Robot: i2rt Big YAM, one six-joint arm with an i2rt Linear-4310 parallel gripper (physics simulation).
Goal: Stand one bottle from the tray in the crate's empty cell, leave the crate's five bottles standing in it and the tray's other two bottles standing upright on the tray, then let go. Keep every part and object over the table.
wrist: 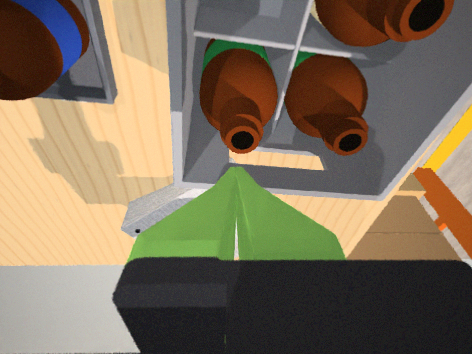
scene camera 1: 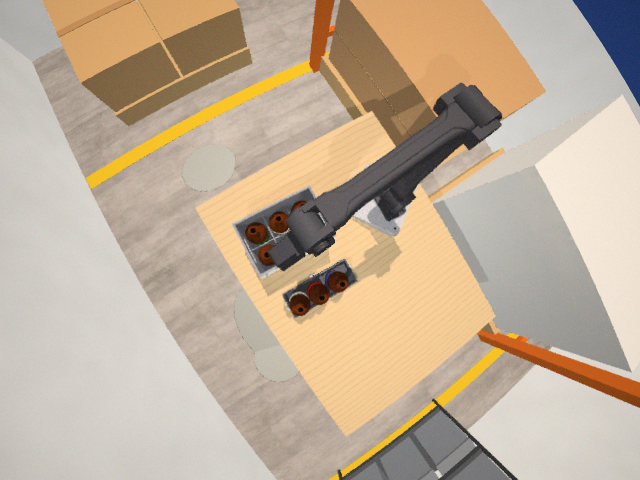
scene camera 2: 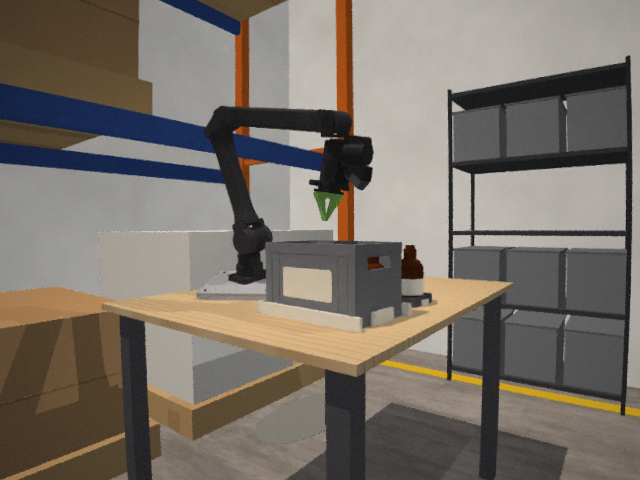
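Observation:
The grey crate is not marked there; the crate stands on the table. Several brown bottles stand in its cells, among them two green-labelled ones; a cell beside them looks empty in the wrist view. The tray holds three upright bottles, with blue, red and white labels. My green gripper is shut and empty above the crate, pointing down. The arm hides the fingers and part of the crate in scene camera 1.
My arm's base plate is on the table. Pale strips lie along the crate's foot. A shelf unit and boxes stand beyond the table.

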